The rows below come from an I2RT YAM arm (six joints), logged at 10 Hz.
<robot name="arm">
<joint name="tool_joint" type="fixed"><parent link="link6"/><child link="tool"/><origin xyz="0 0 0" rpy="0 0 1.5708"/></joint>
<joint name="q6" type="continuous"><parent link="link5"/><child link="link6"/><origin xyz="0.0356 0 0.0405" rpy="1.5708 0 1.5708"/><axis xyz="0 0 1"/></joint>
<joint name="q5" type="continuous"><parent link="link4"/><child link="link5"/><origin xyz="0.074 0.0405 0.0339" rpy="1.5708 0 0"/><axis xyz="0 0 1"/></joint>
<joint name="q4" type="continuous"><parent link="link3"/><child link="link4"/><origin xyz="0.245 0.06 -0.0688" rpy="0 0 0"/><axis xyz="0 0 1"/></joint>
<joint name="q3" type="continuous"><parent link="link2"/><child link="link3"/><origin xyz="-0.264 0 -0.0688" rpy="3.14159 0 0"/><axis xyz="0 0 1"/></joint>
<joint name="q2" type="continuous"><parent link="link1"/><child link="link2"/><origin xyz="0.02 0.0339 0.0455" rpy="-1.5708 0 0"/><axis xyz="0 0 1"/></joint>
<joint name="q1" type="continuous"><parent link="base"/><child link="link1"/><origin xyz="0 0 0.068" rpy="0 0 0"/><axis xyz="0 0 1"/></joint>
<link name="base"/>
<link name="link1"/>
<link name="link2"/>
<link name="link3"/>
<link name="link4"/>
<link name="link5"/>
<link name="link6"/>
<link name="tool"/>
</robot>
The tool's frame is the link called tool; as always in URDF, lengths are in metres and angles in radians. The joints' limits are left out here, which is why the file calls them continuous.
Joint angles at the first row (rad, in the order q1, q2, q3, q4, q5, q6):
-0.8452 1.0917 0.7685 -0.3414 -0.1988 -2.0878
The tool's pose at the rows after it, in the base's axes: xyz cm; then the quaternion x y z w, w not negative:
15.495 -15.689 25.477 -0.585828 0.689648 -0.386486 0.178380
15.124 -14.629 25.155 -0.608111 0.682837 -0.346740 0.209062
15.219 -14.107 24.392 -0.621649 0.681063 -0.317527 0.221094
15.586 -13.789 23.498 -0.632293 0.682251 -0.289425 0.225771
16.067 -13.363 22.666 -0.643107 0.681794 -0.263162 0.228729
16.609 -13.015 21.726 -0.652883 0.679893 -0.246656 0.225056
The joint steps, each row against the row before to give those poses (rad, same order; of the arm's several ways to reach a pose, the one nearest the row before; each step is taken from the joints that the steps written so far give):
0.0044 -0.0432 -0.0208 -0.0912 -0.1108 -0.0227
0.0085 -0.0175 0.0002 -0.0956 -0.0752 -0.0218
0.0163 0.0095 -0.0104 -0.0383 -0.0256 -0.0114
0.0226 0.0259 -0.0088 -0.0206 -0.0052 -0.0036
0.0310 0.0260 -0.0080 -0.0145 0.0014 0.0017
0.0322 0.0264 -0.0161 0.0128 0.0157 0.0028

